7 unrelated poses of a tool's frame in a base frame.
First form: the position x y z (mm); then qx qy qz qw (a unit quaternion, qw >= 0).
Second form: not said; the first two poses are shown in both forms.
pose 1, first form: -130 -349 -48 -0.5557 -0.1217 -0.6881 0.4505
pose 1, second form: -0.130 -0.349 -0.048 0.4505 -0.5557 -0.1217 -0.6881
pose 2, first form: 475 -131 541 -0.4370 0.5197 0.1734 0.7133
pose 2, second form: 0.475 -0.131 0.541 0.7133 -0.4370 0.5197 0.1734
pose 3, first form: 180 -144 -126 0.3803 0.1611 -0.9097 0.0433
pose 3, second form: 0.180 -0.144 -0.126 0.0433 0.3803 0.1611 -0.9097
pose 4, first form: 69 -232 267 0.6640 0.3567 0.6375 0.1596
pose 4, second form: 0.069 -0.232 0.267 0.1596 0.6640 0.3567 0.6375
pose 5, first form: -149 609 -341 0.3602 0.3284 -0.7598 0.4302
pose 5, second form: -0.149 0.609 -0.341 0.4302 0.3602 0.3284 -0.7598
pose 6, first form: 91 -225 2 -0.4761 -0.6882 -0.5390 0.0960
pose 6, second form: 0.091 -0.225 0.002 0.0960 -0.4761 -0.6882 -0.5390
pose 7, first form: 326 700 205 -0.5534 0.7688 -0.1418 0.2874
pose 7, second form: 0.326 0.700 0.205 0.2874 -0.5534 0.7688 -0.1418
